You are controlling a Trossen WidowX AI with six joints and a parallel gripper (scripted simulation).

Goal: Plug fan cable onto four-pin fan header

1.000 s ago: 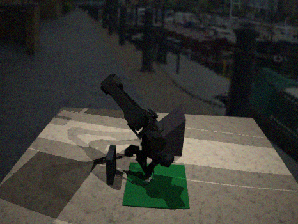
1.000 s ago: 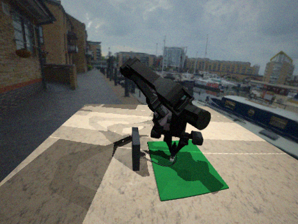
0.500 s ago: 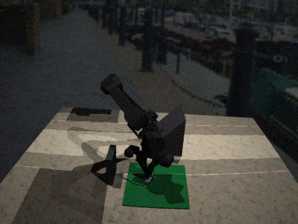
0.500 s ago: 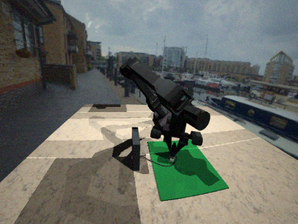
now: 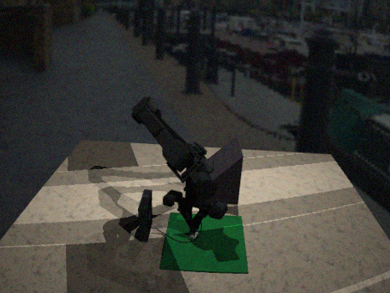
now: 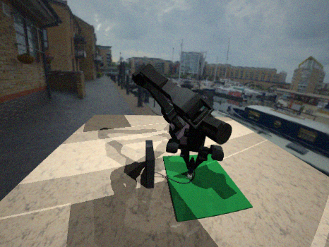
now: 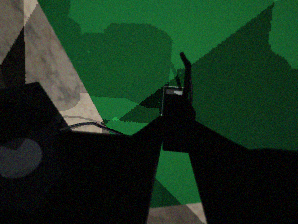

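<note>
My gripper tip is now 40 mm above the pale four-pin header. Also, from my gripper tip: dark plug 10 mm behind, 10 mm above; then green board 20 mm ahead, 40 mm to the left, 50 mm below; then black fan 20 mm behind, 140 mm to the right, 20 mm above.
</note>
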